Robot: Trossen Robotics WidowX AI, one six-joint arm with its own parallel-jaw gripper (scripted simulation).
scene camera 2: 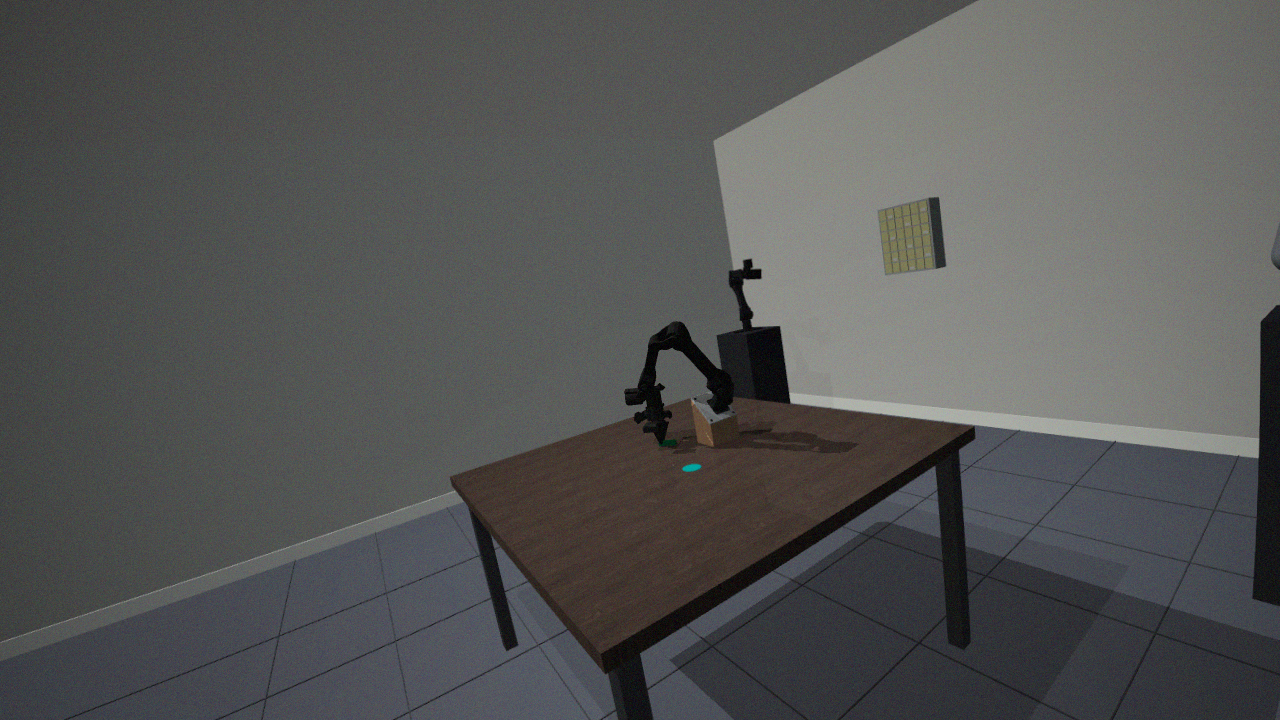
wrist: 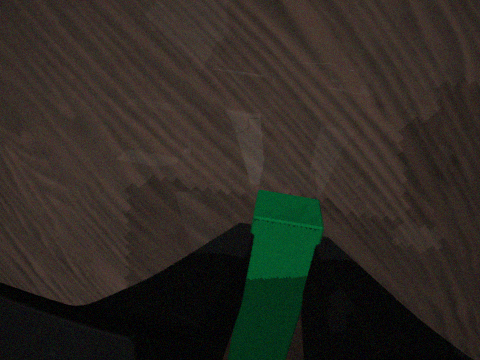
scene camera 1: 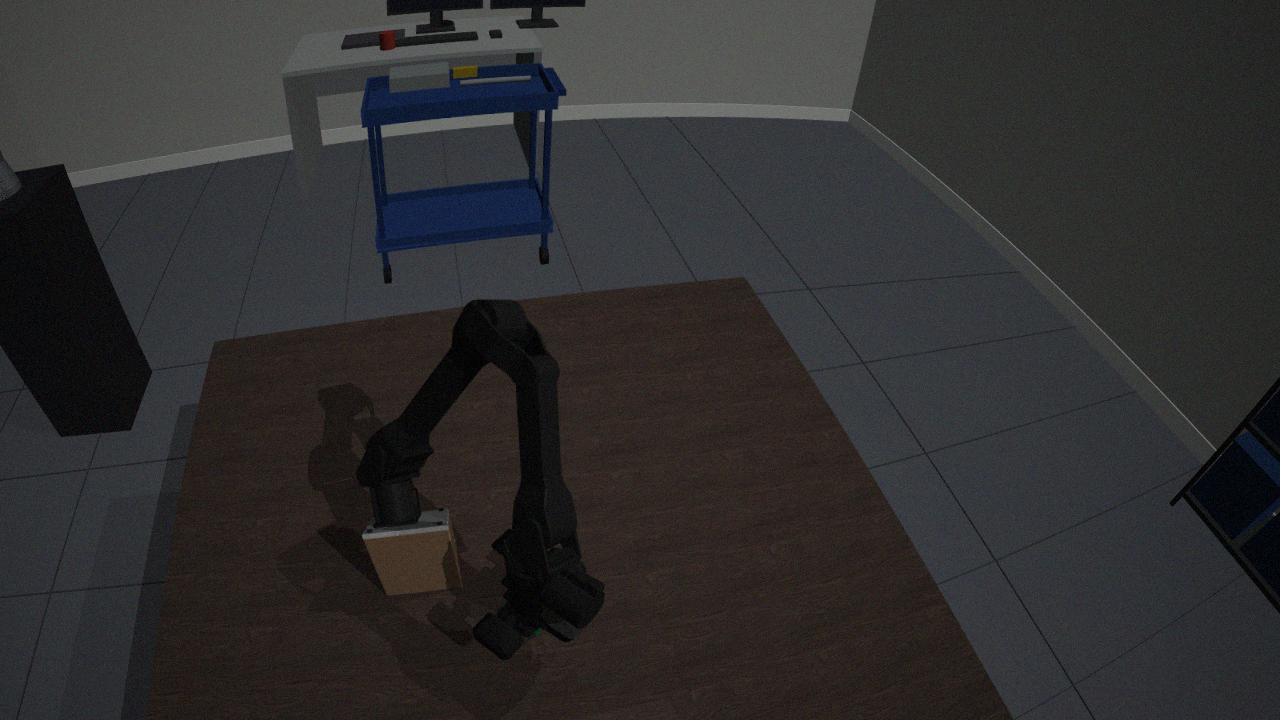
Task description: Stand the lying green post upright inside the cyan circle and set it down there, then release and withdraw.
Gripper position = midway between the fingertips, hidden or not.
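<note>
I see my gripper [scene camera 1: 532, 626], and I see my gripper [scene camera 2: 662, 443] as well. In the wrist view there is my gripper [wrist: 280, 245] again, and my gripper carries a green post [wrist: 287, 228].
</note>
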